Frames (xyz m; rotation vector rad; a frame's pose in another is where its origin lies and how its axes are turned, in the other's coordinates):
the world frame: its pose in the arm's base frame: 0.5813 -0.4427 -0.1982 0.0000 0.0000 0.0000
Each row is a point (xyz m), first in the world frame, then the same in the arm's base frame.
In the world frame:
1: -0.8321 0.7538 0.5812
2: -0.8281 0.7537 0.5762
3: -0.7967 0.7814 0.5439
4: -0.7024 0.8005 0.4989
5: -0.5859 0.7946 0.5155
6: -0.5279 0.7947 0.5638
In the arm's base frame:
1: -0.2508 0.3111 0.3830
2: -0.2468 0.3110 0.3780
3: -0.2154 0.3387 0.3457
4: -0.1211 0.3578 0.3007
5: -0.0046 0.3519 0.3173
6: 0.0534 0.3520 0.3656

